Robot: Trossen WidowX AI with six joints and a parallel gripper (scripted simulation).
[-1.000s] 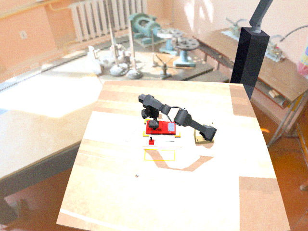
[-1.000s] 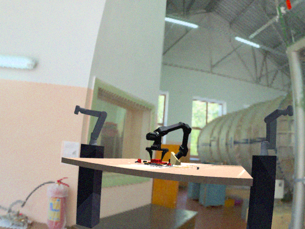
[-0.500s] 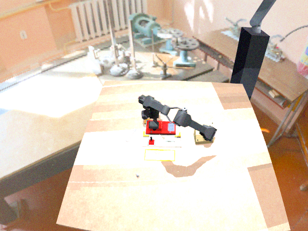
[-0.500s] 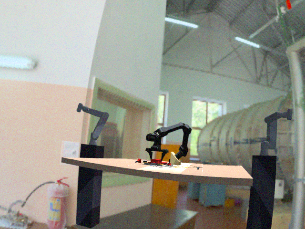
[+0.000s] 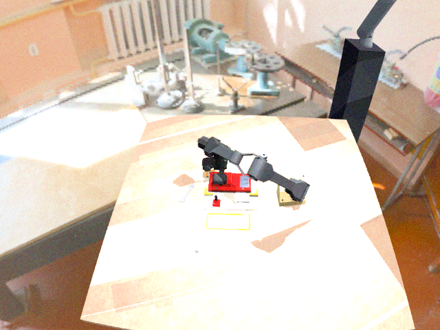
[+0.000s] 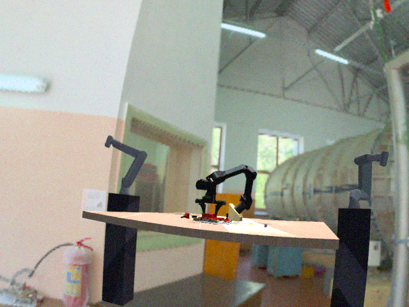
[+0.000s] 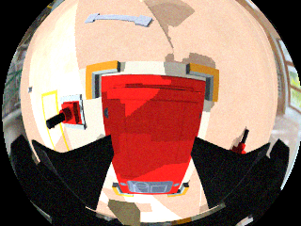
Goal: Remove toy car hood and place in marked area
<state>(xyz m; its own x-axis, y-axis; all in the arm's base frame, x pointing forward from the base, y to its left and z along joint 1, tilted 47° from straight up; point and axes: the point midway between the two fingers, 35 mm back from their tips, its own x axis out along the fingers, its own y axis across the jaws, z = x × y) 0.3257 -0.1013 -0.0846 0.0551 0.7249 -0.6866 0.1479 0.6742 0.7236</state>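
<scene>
Now: the hood right at my gripper tip. Round my gripper tip: grey tool 170 mm ahead, 40 mm to the left, 30 mm below; then black wheel 240 mm behind, 160 mm to the right, 30 mm below.
</scene>
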